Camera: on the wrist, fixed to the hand. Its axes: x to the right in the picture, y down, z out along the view.
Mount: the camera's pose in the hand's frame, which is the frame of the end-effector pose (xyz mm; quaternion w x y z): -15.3 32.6 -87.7 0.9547 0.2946 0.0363 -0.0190
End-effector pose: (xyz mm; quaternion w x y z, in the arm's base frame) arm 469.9 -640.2 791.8 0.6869 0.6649 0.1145 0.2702
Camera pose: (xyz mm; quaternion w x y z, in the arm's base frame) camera 404.8 -574.5 812.6 0.4609 0.8252 0.2265 0.2353
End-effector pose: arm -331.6 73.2 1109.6 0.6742 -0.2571 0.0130 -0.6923
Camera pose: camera -334.8 55.8 1016.5 0.7058 -0.0220 -0.1720 -0.6869
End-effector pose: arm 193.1 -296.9 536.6 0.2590 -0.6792 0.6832 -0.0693
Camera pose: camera 123.9 -302.5 601.1 0.4213 -0.5826 0.6284 -0.2970
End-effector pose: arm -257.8 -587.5 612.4 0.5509 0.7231 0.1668 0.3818
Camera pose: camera -338.2 -549.9 645.8 0.3141 0.8357 0.3055 0.3312
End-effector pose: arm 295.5 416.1 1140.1 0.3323 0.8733 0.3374 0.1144
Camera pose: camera 263.6 432.1 1227.9 0.0499 0.9211 0.3845 0.0352
